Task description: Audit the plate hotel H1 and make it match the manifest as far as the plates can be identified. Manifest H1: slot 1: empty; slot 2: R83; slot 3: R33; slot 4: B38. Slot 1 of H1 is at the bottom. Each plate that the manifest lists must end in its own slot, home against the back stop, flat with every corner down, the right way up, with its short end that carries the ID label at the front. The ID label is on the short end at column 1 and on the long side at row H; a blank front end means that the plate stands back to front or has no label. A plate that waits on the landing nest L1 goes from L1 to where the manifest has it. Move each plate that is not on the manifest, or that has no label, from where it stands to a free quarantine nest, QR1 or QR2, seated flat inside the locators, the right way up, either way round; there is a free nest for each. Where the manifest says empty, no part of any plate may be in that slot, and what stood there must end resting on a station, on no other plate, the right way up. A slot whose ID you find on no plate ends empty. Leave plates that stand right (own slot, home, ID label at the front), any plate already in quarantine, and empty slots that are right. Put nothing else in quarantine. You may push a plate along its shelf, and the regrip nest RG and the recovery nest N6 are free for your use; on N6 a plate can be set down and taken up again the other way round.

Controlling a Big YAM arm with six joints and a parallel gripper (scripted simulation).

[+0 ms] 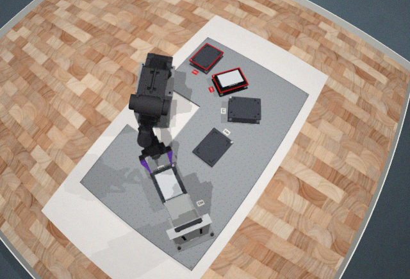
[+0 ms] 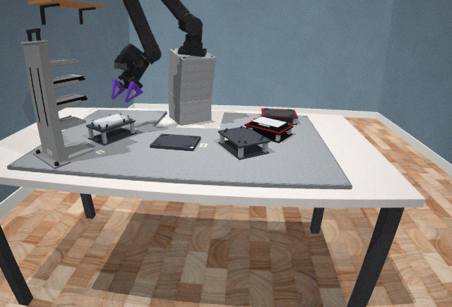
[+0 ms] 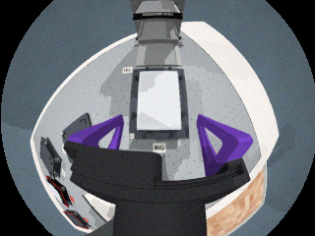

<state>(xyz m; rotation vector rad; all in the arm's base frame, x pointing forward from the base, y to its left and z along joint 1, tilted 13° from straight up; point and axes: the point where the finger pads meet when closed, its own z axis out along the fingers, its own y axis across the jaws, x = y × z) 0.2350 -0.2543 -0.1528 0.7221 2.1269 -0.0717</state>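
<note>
My gripper is now 8 cm above the white plate, 5 cm short of it and 3 cm to the left of it. From my hand the other things lie so: plate hotel H1 (27 cm ahead, 16 cm to the right, 5 cm above); then regrip nest RG (9 cm below, 5 cm ahead, 3 cm to the right); then flat pad N6 (25 cm to the left, 14 cm below, 11 cm ahead).
</note>
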